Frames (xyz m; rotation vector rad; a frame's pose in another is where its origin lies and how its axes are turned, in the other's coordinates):
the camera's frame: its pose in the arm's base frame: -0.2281 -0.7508 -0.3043 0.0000 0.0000 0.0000
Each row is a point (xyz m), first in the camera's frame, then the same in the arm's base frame.
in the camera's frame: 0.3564 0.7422 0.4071
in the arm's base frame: 0.1283 -0.0086 0.1028
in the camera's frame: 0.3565 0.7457 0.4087
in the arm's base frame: 0.1284 -0.0051 0.1044
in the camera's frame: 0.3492 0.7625 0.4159
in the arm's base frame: 0.1211 0.0117 0.1116
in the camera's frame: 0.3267 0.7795 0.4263
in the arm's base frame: 0.0986 0.0287 0.1220
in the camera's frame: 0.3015 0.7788 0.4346
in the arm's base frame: 0.0734 0.0280 0.1303
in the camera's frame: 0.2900 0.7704 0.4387
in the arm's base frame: 0.0619 0.0196 0.1344
